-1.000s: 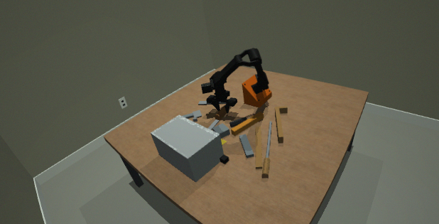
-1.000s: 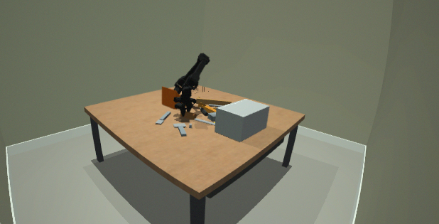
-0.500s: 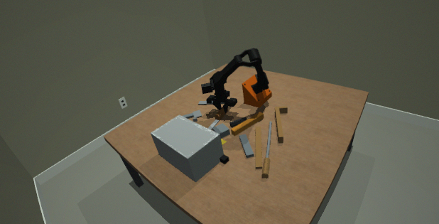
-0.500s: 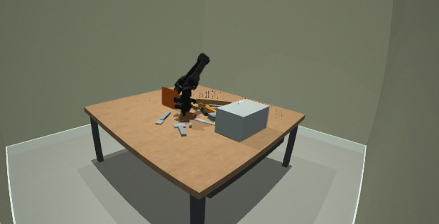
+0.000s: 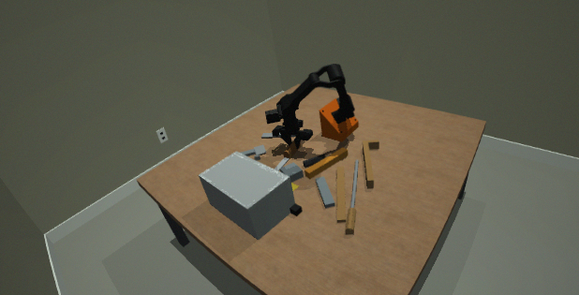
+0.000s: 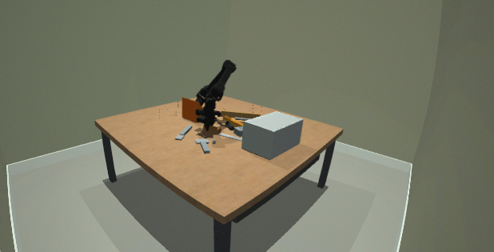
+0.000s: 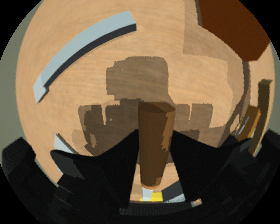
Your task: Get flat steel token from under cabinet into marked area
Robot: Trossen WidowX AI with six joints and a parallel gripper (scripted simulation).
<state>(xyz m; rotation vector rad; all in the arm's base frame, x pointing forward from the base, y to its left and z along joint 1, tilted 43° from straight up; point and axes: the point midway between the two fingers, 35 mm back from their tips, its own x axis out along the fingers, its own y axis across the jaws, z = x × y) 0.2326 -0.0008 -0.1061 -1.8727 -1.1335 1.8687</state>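
Right now the grey block is 14 cm to the left of my gripper tip, 14 cm ahead of it and 1 cm above it. Also, from my gripper tip: wooden stick (37 cm to the left, 10 cm ahead); then orange bar (21 cm to the left, 1 cm above); then grey t-piece (15 cm to the right, 15 cm ahead).
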